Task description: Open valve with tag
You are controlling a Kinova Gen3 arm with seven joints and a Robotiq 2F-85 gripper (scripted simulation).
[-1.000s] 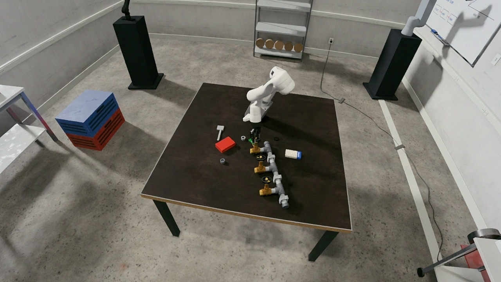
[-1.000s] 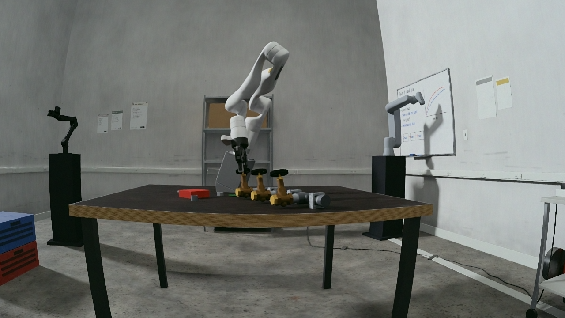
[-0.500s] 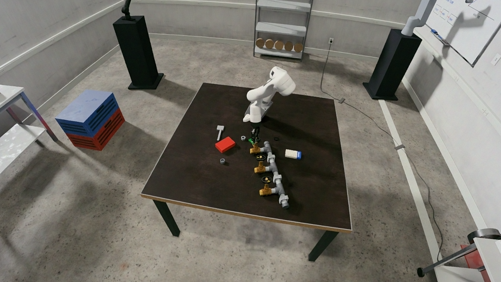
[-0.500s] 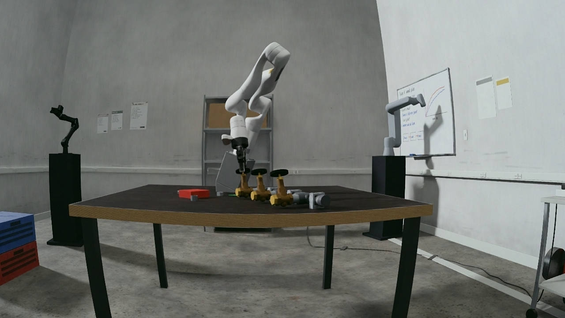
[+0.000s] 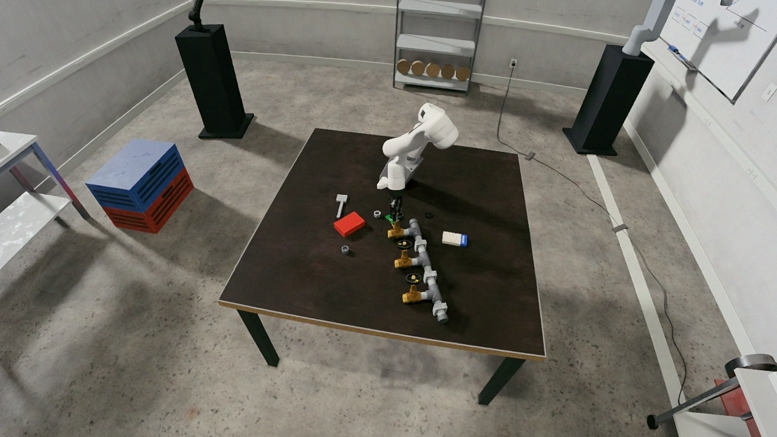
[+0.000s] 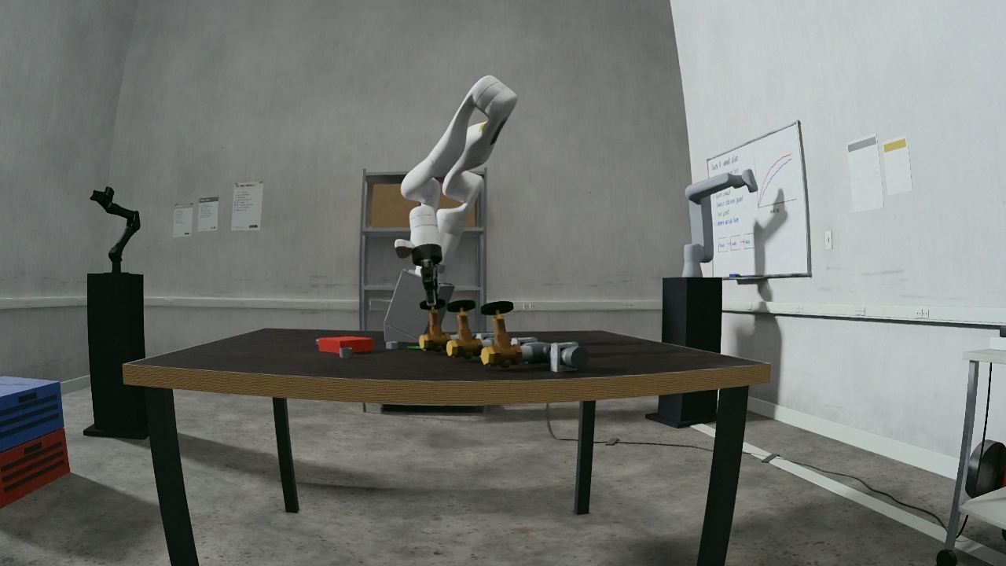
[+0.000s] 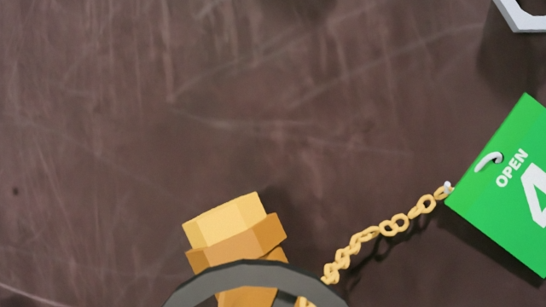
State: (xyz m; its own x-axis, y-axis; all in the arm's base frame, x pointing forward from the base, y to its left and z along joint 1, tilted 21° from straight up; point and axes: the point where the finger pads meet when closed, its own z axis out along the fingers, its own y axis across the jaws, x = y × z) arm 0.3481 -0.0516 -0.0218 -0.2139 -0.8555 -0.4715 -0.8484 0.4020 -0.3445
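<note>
Right now my hand is 110 mm above the green tag, 90 mm past it and 20 mm to the left of it. The rest, counted from my hand: white-and-blue box (270 mm to the left, 110 mm below, 40 mm ahead); red block (220 mm to the right, 100 mm below, 30 mm behind); small grey ring (220 mm to the right, 120 mm ahead, 110 mm below).
</note>
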